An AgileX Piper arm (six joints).
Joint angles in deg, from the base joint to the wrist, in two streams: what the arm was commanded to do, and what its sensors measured. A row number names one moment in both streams.
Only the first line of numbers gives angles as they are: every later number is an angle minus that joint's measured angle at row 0.
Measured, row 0: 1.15, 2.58, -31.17, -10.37, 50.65, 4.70
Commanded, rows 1 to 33: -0.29, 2.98, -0.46, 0.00, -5.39, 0.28; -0.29, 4.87, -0.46, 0.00, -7.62, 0.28; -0.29, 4.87, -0.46, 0.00, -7.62, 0.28; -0.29, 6.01, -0.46, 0.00, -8.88, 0.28; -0.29, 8.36, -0.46, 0.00, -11.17, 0.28; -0.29, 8.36, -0.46, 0.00, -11.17, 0.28; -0.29, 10.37, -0.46, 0.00, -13.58, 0.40; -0.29, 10.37, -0.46, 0.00, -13.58, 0.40; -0.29, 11.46, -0.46, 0.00, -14.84, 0.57; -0.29, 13.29, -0.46, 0.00, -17.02, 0.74; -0.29, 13.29, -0.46, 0.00, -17.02, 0.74; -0.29, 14.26, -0.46, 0.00, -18.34, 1.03; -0.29, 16.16, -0.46, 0.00, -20.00, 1.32; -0.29, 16.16, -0.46, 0.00, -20.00, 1.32; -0.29, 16.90, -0.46, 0.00, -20.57, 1.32; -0.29, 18.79, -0.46, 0.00, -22.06, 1.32; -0.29, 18.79, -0.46, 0.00, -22.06, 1.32; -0.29, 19.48, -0.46, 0.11, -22.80, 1.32; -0.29, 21.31, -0.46, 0.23, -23.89, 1.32; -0.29, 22.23, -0.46, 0.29, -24.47, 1.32; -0.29, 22.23, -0.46, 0.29, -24.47, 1.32; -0.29, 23.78, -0.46, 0.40, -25.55, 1.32; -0.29, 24.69, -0.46, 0.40, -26.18, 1.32; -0.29, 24.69, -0.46, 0.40, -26.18, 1.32; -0.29, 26.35, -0.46, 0.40, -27.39, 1.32; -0.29, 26.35, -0.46, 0.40, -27.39, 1.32; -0.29, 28.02, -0.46, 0.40, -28.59, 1.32; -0.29, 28.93, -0.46, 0.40, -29.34, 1.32; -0.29, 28.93, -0.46, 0.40, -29.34, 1.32; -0.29, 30.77, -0.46, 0.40, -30.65, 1.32; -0.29, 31.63, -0.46, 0.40, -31.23, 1.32; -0.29, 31.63, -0.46, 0.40, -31.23, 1.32; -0.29, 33.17, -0.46, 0.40, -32.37, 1.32
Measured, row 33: 0.00, 31.28, -0.06, 0.23, -30.08, 1.20
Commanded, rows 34 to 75: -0.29, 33.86, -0.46, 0.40, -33.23, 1.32; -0.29, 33.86, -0.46, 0.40, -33.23, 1.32; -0.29, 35.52, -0.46, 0.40, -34.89, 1.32; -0.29, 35.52, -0.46, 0.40, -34.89, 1.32; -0.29, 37.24, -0.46, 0.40, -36.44, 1.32; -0.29, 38.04, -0.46, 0.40, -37.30, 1.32; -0.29, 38.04, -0.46, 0.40, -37.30, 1.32; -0.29, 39.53, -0.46, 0.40, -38.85, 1.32; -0.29, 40.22, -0.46, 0.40, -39.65, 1.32; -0.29, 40.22, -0.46, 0.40, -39.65, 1.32; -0.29, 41.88, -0.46, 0.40, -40.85, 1.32; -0.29, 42.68, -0.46, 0.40, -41.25, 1.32; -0.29, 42.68, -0.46, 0.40, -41.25, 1.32; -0.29, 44.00, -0.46, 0.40, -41.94, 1.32; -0.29, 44.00, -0.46, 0.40, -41.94, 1.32; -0.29, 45.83, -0.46, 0.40, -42.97, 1.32; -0.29, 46.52, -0.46, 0.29, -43.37, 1.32; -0.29, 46.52, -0.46, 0.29, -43.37, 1.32; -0.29, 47.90, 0.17, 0.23, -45.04, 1.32; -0.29, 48.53, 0.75, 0.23, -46.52, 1.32; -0.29, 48.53, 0.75, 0.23, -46.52, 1.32; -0.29, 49.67, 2.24, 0.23, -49.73, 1.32; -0.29, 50.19, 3.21, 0.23, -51.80, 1.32; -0.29, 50.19, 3.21, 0.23, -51.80, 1.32; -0.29, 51.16, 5.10, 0.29, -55.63, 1.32; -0.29, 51.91, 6.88, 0.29, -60.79, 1.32; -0.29, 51.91, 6.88, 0.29, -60.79, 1.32; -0.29, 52.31, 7.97, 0.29, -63.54, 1.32; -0.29, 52.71, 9.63, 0.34, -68.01, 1.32; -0.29, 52.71, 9.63, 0.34, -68.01, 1.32; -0.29, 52.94, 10.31, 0.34, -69.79, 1.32; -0.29, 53.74, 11.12, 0.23, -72.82, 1.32; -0.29, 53.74, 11.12, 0.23, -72.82, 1.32; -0.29, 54.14, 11.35, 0.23, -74.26, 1.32; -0.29, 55.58, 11.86, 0.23, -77.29, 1.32; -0.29, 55.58, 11.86, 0.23, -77.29, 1.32; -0.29, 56.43, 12.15, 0.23, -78.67, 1.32; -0.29, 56.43, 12.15, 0.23, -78.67, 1.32; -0.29, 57.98, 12.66, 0.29, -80.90, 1.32; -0.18, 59.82, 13.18, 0.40, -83.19, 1.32; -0.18, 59.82, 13.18, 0.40, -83.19, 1.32; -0.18, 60.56, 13.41, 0.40, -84.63, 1.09
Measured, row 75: 0.00, 58.67, 12.84, 0.23, -80.33, 1.20
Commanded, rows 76 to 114: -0.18, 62.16, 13.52, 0.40, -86.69, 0.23; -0.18, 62.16, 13.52, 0.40, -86.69, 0.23; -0.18, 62.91, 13.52, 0.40, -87.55, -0.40; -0.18, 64.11, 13.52, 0.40, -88.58, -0.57; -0.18, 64.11, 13.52, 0.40, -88.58, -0.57; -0.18, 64.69, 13.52, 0.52, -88.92, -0.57; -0.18, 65.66, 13.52, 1.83, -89.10, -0.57; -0.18, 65.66, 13.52, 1.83, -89.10, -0.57; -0.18, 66.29, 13.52, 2.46, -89.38, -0.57; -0.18, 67.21, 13.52, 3.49, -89.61, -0.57; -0.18, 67.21, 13.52, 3.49, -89.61, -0.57; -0.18, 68.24, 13.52, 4.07, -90.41, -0.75; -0.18, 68.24, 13.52, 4.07, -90.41, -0.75; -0.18, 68.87, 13.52, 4.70, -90.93, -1.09; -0.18, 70.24, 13.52, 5.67, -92.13, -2.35; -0.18, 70.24, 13.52, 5.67, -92.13, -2.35; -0.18, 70.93, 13.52, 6.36, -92.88, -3.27; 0.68, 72.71, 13.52, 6.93, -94.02, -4.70; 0.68, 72.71, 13.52, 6.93, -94.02, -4.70; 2.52, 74.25, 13.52, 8.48, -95.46, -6.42; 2.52, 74.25, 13.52, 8.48, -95.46, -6.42; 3.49, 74.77, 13.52, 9.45, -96.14, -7.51; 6.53, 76.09, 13.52, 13.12, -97.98, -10.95; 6.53, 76.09, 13.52, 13.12, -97.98, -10.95; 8.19, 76.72, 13.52, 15.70, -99.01, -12.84; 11.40, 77.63, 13.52, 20.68, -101.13, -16.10; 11.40, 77.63, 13.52, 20.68, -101.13, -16.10; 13.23, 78.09, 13.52, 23.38, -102.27, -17.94; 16.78, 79.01, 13.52, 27.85, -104.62, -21.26; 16.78, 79.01, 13.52, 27.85, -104.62, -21.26; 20.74, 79.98, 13.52, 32.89, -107.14, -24.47; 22.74, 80.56, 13.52, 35.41, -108.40, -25.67; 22.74, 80.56, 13.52, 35.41, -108.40, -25.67; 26.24, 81.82, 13.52, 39.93, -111.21, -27.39; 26.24, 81.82, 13.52, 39.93, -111.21, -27.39; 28.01, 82.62, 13.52, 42.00, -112.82, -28.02; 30.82, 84.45, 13.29, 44.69, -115.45, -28.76; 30.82, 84.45, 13.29, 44.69, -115.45, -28.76; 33.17, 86.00, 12.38, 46.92, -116.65, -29.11
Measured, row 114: 30.25, 84.28, 13.24, 42.97, -113.39, -27.45
